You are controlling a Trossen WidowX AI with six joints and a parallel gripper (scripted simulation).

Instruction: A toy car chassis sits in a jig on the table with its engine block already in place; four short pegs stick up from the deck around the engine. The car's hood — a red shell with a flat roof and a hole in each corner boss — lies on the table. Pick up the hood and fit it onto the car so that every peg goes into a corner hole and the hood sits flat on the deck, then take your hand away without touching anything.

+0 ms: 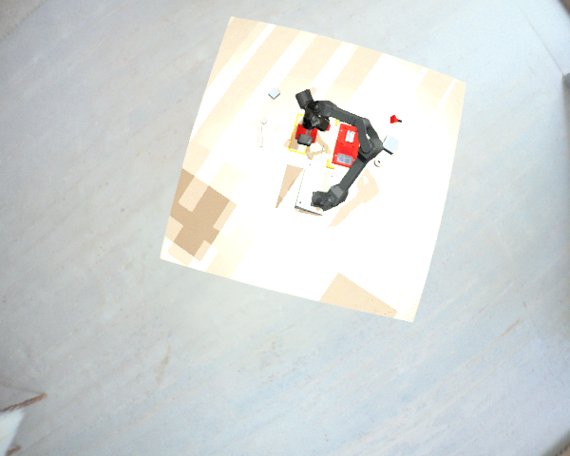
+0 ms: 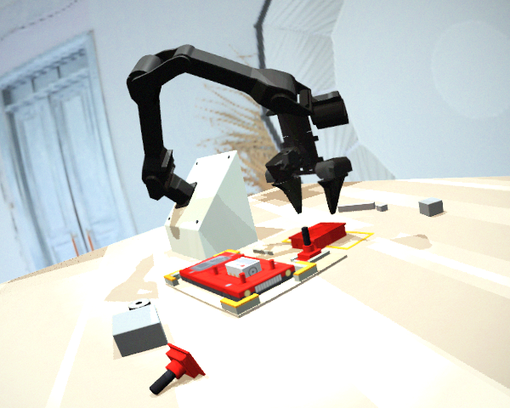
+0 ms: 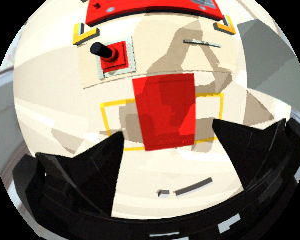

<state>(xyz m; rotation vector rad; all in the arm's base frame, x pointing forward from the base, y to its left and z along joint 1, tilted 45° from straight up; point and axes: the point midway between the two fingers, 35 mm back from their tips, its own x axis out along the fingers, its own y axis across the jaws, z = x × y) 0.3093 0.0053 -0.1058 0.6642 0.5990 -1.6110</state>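
Now: the red hood 4 cm below my gripper tip. Round my gripper tip: grey engine block (20 cm to the right, 3 cm below, 1 cm ahead).
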